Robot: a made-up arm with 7 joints. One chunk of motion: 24 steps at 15 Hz.
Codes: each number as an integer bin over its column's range. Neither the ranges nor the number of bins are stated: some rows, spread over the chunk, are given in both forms.
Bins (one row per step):
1: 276 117 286 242 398 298 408
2: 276 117 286 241 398 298 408
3: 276 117 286 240 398 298 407
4: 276 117 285 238 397 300 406
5: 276 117 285 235 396 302 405
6: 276 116 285 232 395 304 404
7: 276 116 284 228 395 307 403
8: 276 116 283 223 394 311 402
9: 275 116 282 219 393 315 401
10: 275 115 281 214 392 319 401
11: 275 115 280 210 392 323 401
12: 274 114 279 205 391 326 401
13: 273 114 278 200 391 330 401
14: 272 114 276 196 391 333 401
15: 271 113 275 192 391 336 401
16: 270 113 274 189 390 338 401
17: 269 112 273 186 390 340 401
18: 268 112 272 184 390 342 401
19: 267 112 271 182 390 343 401
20: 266 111 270 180 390 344 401
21: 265 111 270 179 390 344 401
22: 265 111 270 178 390 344 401
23: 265 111 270 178 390 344 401
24: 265 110 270 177 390 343 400
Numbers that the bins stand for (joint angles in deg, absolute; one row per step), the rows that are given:
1: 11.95 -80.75 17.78 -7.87 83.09 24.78 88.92
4: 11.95 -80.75 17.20 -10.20 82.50 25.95 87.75
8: 11.95 -81.34 16.03 -18.95 80.75 32.36 85.42
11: 11.37 -81.92 14.28 -26.53 79.59 39.36 84.83
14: 9.62 -82.50 11.95 -34.69 79.00 45.19 84.83
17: 7.87 -83.67 10.20 -40.52 78.42 49.27 84.83
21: 5.54 -84.25 8.45 -44.60 78.42 51.60 84.83
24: 5.54 -84.83 8.45 -45.77 78.42 51.02 84.25
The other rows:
2: 11.95 -80.75 17.78 -8.45 83.09 24.78 88.92
3: 11.95 -80.75 17.78 -9.04 83.09 24.78 88.33
5: 11.95 -80.75 17.20 -11.95 81.92 27.11 87.17
6: 11.95 -81.34 17.20 -13.70 81.34 28.28 86.58
7: 11.95 -81.34 16.62 -16.03 81.34 30.03 86.00
9: 11.37 -81.34 15.45 -21.28 80.17 34.69 84.83
10: 11.37 -81.92 14.87 -24.20 79.59 37.02 84.83
12: 10.79 -82.50 13.70 -29.44 79.00 41.11 84.83
13: 10.20 -82.50 13.12 -32.36 79.00 43.44 84.83
15: 9.04 -83.09 11.37 -37.02 79.00 46.94 84.83
16: 8.45 -83.09 10.79 -38.77 78.42 48.10 84.83
18: 7.29 -83.67 9.62 -41.69 78.42 50.43 84.83
19: 6.71 -83.67 9.04 -42.85 78.42 51.02 84.83
20: 6.12 -84.25 8.45 -44.02 78.42 51.60 84.83
22: 5.54 -84.25 8.45 -45.19 78.42 51.60 84.83
23: 5.54 -84.25 8.45 -45.19 78.42 51.60 84.83

